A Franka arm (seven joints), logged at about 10 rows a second.
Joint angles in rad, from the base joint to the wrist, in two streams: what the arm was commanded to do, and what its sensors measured. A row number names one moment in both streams.
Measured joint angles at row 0: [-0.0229, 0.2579, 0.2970, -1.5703, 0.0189, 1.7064, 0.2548]
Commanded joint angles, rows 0 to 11: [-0.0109, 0.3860, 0.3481, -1.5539, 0.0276, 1.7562, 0.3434]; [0.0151, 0.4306, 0.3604, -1.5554, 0.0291, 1.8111, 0.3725]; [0.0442, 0.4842, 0.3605, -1.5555, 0.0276, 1.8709, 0.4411]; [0.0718, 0.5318, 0.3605, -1.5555, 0.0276, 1.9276, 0.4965]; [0.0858, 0.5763, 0.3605, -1.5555, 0.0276, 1.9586, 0.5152]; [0.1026, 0.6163, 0.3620, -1.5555, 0.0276, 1.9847, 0.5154]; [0.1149, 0.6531, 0.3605, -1.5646, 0.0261, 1.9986, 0.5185]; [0.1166, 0.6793, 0.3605, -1.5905, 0.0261, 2.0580, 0.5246]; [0.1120, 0.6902, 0.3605, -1.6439, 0.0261, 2.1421, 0.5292]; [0.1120, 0.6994, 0.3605, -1.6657, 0.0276, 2.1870, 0.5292]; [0.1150, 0.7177, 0.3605, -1.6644, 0.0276, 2.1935, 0.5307]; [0.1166, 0.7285, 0.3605, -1.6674, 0.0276, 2.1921, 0.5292]
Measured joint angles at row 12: [0.1221, 0.7259, 0.3505, -1.6559, 0.0199, 2.1836, 0.5078]
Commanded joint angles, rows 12 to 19: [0.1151, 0.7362, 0.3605, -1.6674, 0.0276, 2.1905, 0.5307]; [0.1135, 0.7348, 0.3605, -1.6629, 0.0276, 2.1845, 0.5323]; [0.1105, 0.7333, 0.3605, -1.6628, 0.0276, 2.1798, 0.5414]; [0.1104, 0.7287, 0.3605, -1.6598, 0.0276, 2.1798, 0.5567]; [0.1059, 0.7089, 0.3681, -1.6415, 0.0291, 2.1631, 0.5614]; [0.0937, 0.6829, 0.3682, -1.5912, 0.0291, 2.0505, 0.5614]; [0.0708, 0.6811, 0.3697, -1.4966, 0.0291, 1.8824, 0.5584]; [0.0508, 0.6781, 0.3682, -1.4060, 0.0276, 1.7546, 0.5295]
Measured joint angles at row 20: [0.0955, 0.7000, 0.3519, -1.5145, 0.0198, 1.9156, 0.5433]
